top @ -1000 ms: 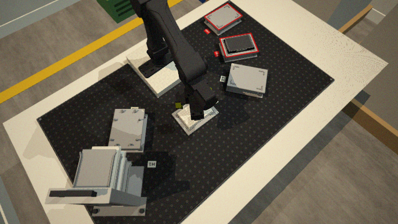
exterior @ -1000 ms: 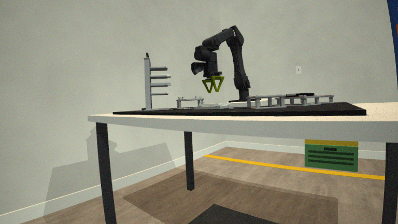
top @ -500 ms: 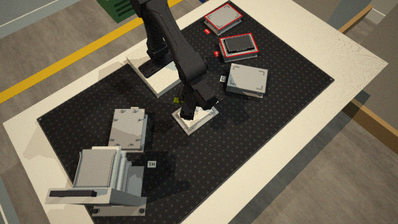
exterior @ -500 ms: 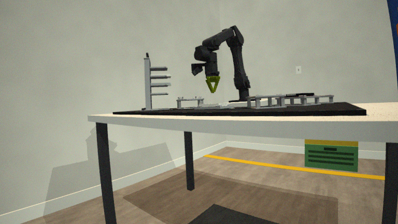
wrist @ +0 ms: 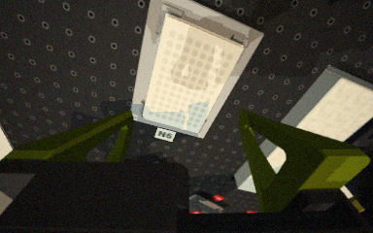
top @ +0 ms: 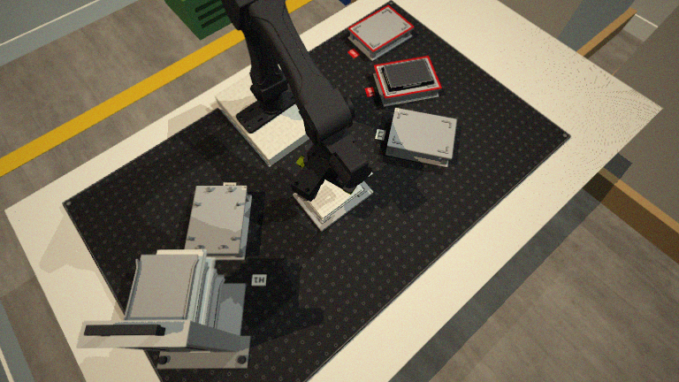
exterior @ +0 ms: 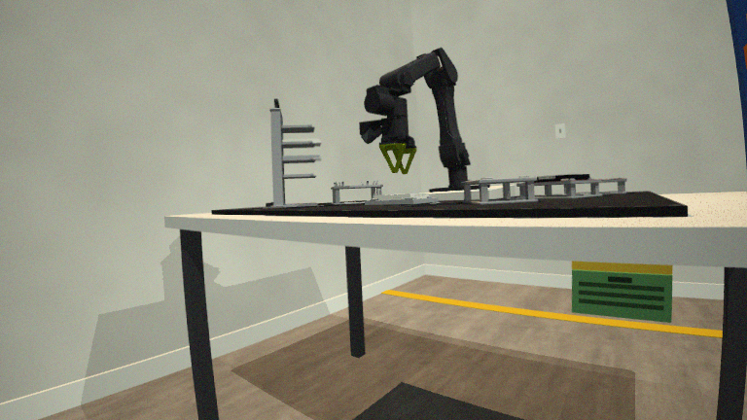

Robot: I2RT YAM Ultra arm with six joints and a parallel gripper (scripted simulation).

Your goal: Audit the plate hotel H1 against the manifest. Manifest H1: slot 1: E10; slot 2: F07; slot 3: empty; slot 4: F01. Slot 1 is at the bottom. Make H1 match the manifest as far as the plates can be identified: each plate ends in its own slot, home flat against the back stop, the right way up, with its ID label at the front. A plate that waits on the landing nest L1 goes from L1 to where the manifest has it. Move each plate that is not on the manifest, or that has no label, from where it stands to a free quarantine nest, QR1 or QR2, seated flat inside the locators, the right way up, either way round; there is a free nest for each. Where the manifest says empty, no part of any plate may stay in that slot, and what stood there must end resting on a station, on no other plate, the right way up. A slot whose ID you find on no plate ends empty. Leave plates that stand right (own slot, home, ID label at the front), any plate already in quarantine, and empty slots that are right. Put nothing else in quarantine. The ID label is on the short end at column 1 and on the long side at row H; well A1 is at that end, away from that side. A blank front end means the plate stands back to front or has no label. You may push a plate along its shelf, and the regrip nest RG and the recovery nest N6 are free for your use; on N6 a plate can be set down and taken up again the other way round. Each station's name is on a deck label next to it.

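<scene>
Now: the white well plate 7 cm below my hand. Also, from my hand: recovery nest N6: 8 cm below; then N6 deck label: 11 cm to the left, 9 cm below, 1 cm ahead; then A1 mark: 8 cm below, 7 cm to the left, 6 cm ahead.
</scene>
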